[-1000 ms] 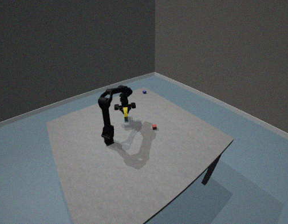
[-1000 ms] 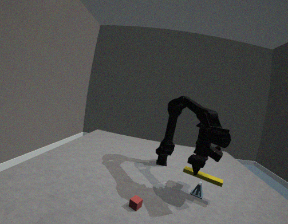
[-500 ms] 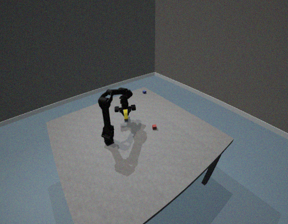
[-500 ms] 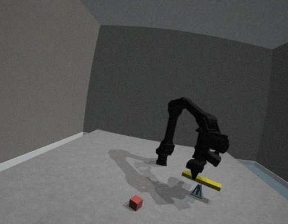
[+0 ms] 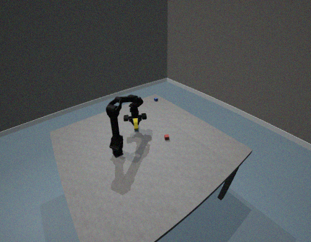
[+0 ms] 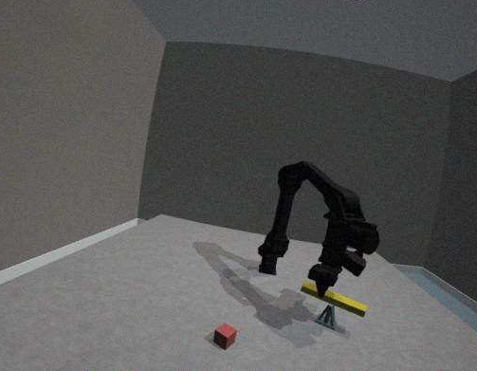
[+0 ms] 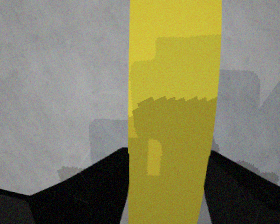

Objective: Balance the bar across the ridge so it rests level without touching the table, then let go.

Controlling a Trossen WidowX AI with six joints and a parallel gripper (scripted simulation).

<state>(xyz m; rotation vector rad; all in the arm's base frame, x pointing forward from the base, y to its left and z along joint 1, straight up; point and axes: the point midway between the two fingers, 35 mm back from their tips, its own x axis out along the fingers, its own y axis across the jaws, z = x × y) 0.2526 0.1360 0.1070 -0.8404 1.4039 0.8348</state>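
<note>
My gripper tip is now 3 cm to the right of the yellow bar and 1 cm short of it. Round my gripper tip: red cube (23 cm to the right, 15 cm ahead, 6 cm below); blue cube (49 cm ahead, 36 cm to the left, 6 cm below).
</note>
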